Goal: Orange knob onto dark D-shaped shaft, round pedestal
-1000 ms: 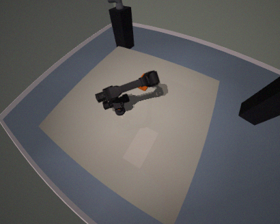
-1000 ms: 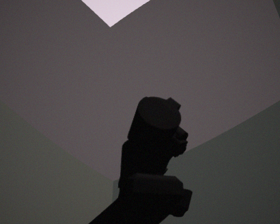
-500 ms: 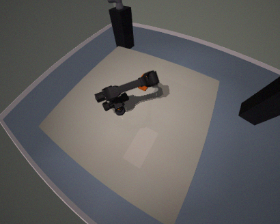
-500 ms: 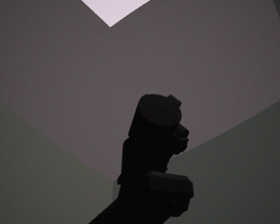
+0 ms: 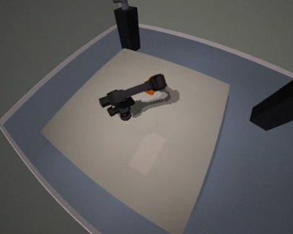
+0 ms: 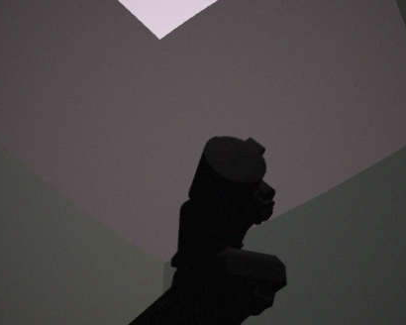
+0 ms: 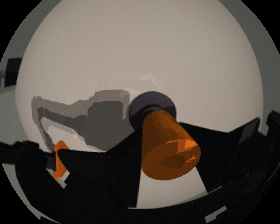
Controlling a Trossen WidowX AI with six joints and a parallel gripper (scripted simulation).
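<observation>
The dark round part is 4 cm below my gripper tip. Round my gripper tip: orange knob (2 cm above).
</observation>
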